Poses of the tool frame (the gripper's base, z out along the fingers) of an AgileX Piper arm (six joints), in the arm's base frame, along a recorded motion.
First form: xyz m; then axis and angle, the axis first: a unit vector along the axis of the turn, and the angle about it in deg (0 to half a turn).
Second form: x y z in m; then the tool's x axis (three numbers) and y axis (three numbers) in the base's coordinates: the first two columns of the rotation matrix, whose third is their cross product. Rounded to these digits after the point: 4 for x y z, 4 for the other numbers.
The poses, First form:
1: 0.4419 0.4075 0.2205 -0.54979 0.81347 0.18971 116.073
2: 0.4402 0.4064 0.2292 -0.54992 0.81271 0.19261 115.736
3: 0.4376 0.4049 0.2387 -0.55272 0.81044 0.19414 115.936
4: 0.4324 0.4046 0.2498 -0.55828 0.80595 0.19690 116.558
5: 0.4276 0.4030 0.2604 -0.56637 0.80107 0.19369 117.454
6: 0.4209 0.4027 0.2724 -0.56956 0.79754 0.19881 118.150
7: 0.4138 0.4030 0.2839 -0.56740 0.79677 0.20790 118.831
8: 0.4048 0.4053 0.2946 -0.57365 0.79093 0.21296 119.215
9: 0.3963 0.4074 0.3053 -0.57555 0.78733 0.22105 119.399
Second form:
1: 0.4419 0.4075 0.2205 -0.0044 -0.4734 -0.8808 -0.8142 0.5131 -0.2717
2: 0.4402 0.4064 0.2292 -0.0005 -0.4675 -0.8840 -0.8145 0.5131 -0.2709
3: 0.4376 0.4049 0.2387 0.0017 -0.4693 -0.8831 -0.8184 0.5067 -0.2709
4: 0.4324 0.4046 0.2498 0.0039 -0.4750 -0.8800 -0.8272 0.4929 -0.2697
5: 0.4276 0.4030 0.2604 0.0076 -0.4910 -0.8711 -0.8347 0.4765 -0.2759
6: 0.4209 0.4027 0.2724 0.0057 -0.4933 -0.8699 -0.8439 0.4644 -0.2688
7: 0.4138 0.4030 0.2839 -0.0050 -0.4880 -0.8729 -0.8522 0.4587 -0.2515
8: 0.4048 0.4053 0.2946 0.0016 -0.4893 -0.8721 -0.8610 0.4428 -0.2500
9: 0.3963 0.4074 0.3053 0.0030 -0.4830 -0.8756 -0.8682 0.4333 -0.2420
